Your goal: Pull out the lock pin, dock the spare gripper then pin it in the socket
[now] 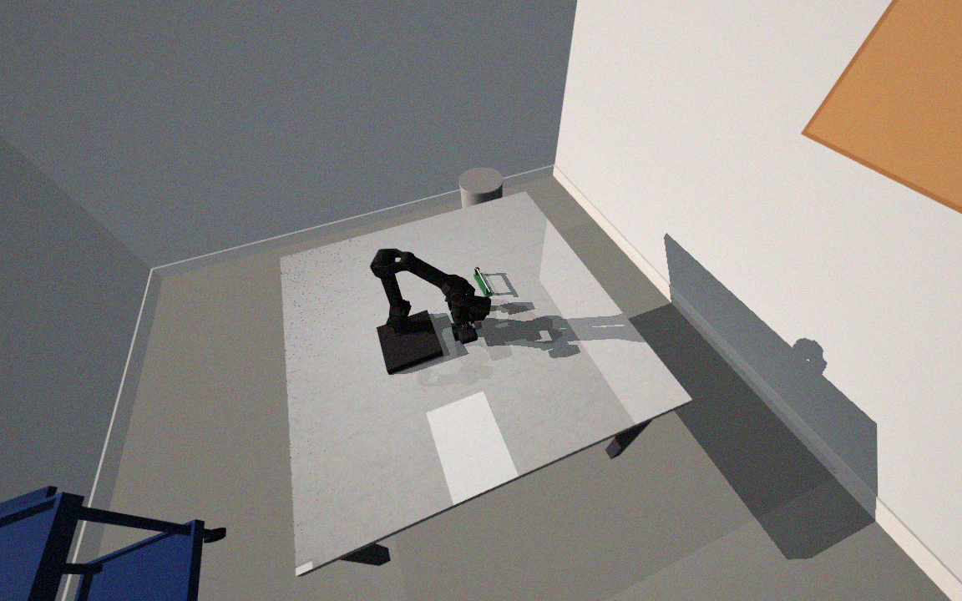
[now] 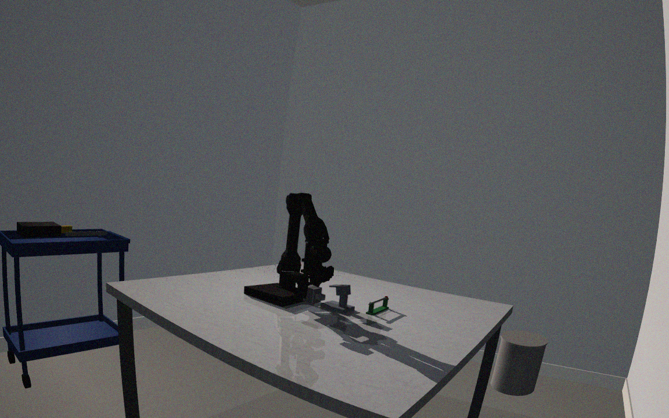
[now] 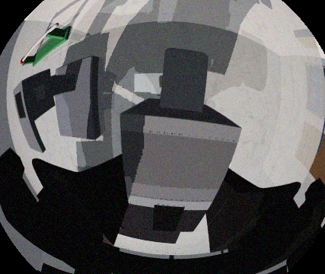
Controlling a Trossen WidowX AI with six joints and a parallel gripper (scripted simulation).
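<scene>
My gripper tip is now 50 mm short of the mount, 140 mm to the right of it and 10 mm above it. From my gripper tip the other things lie so: spare gripper: 10 mm ahead, 20 mm above; green rack: 170 mm ahead, 240 mm to the left, 30 mm below.
</scene>
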